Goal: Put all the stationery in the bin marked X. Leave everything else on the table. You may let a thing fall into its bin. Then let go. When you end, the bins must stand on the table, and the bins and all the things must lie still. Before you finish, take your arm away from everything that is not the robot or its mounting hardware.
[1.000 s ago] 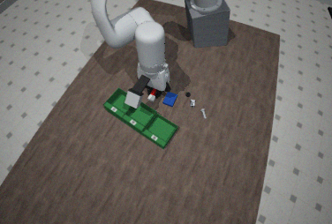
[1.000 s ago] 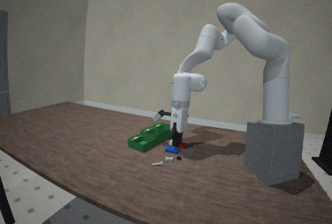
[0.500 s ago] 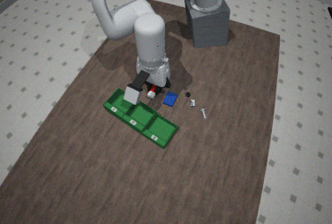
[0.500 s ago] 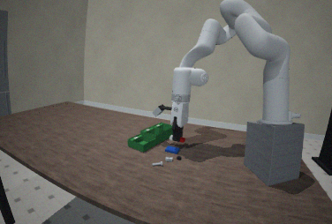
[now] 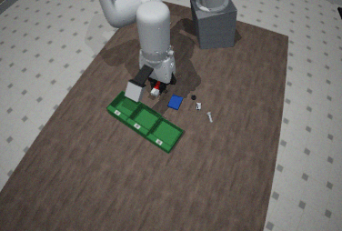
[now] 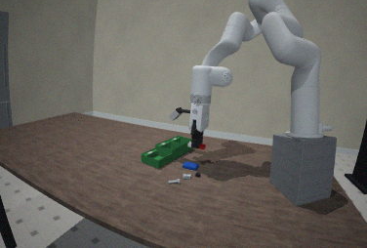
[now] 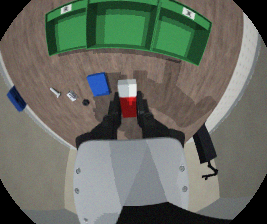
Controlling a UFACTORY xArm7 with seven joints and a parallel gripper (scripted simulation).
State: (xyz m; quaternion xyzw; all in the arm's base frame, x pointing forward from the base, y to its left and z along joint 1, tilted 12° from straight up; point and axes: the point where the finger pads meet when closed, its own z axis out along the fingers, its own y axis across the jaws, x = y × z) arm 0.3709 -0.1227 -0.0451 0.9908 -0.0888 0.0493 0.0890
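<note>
The red block lies 1 cm ahead of my hand and 2 cm below it. The rest, counted from my hand: blue block (1 cm ahead, 6 cm to the left, 8 cm below); then green three-compartment bin (11 cm ahead, 2 cm to the right, 6 cm below); then black round thing (3 cm behind, 12 cm to the left, 8 cm below).
</note>
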